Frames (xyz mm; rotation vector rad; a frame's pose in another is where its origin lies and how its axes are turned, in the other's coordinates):
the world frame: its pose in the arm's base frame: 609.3 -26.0 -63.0 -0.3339 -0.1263 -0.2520
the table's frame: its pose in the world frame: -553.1 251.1 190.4 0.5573 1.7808 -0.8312
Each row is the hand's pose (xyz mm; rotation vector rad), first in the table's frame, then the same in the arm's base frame.
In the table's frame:
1: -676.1 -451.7 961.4 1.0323 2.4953 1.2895
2: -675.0 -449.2 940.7 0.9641 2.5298 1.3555
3: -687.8 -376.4 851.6 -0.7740 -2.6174 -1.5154
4: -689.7 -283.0 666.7 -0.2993 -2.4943 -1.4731
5: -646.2 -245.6 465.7 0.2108 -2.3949 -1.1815
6: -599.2 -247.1 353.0 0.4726 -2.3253 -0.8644
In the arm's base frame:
1: 301.8 -459.6 859.3 -2.3416 -0.5693 -0.5294
2: 295.3 -440.3 854.7 -2.3280 -0.5699 -0.6222
3: 326.0 -331.5 829.9 -2.2468 -0.5376 -0.8806
4: 333.0 -131.8 775.1 -1.9917 -0.5685 -1.2736
5: 272.5 51.5 695.0 -1.5218 -0.6796 -1.5653
6: 213.0 140.8 636.7 -1.1477 -0.7495 -1.6238

